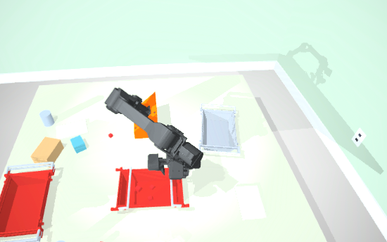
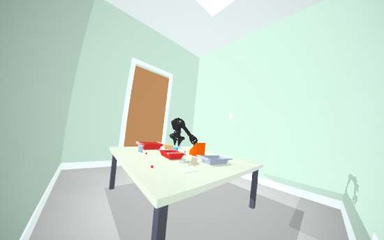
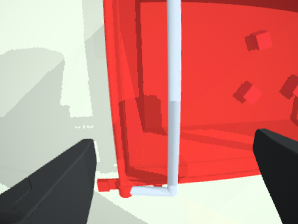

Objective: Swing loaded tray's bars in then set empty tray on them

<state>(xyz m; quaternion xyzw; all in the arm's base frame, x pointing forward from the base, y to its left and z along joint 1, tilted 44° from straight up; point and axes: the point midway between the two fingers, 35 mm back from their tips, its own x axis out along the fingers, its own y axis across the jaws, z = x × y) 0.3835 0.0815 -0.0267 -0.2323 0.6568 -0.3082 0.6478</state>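
Right now my gripper tip is 290 mm past the grey tray, 270 mm to the right of it and 90 mm above it. Also, from my gripper tip: tan block (280 mm behind, 540 mm to the right, 100 mm below); cyan cube (310 mm behind, 410 mm to the right, 110 mm below).
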